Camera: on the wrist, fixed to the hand. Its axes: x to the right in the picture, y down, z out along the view.
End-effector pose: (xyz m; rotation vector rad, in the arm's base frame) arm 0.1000 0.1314 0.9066 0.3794 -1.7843 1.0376
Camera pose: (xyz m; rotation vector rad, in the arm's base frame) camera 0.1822 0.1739 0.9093 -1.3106 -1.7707 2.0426
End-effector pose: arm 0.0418 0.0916 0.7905 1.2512 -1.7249 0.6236
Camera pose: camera 0.1030 0.1597 0.8040 -0.4519 -2.3468 1.5343
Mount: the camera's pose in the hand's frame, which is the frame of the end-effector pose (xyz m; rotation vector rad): -0.0267 -0.0306 -0.0832 0.0456 0.1131 1.6133
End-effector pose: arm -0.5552 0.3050 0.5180 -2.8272 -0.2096 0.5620
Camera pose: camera -0.5498 0.3114 0.6102 2.2486 -2.0383 -0.5429
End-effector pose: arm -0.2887 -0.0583 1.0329 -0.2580 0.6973 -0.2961
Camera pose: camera -0.3687 -0.0884 0.9973 0.4065 0.8130 1.2172
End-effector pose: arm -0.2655 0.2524 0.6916 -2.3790 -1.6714 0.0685
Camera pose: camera -0.2888 0.2238 0.7765 -2.8569 0.5839 0.2079
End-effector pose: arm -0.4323 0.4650 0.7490 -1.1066 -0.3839 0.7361
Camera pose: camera -0.3892 0.3832 0.7440 -1.2739 0.7723 2.0318
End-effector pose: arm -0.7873 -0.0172 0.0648 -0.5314 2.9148 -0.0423
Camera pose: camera -0.7670 -0.0368 0.1530 1.8117 2.5018 0.0787
